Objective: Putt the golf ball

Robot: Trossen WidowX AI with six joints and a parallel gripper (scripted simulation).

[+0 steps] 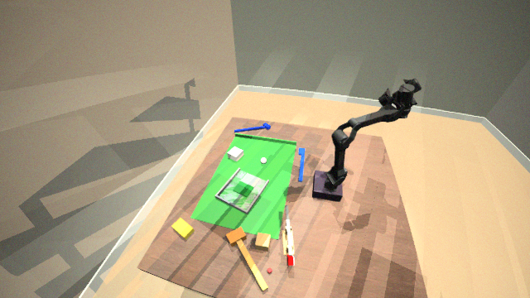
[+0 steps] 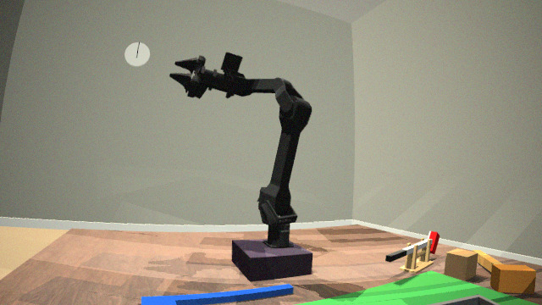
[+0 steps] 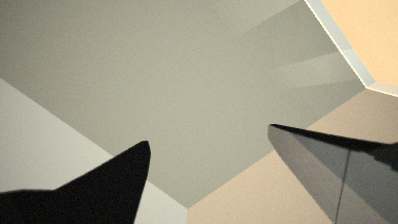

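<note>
Now: the red putter 610 mm to the left of my gripper tip, 520 mm below it and 440 mm ahead of it. Also, from my gripper tip: tan cube 660 mm to the left, 550 mm below, 550 mm ahead; white cube 870 mm ahead, 550 mm below, 110 mm to the left; white golf ball 670 mm ahead, 550 mm below, 130 mm to the left.
</note>
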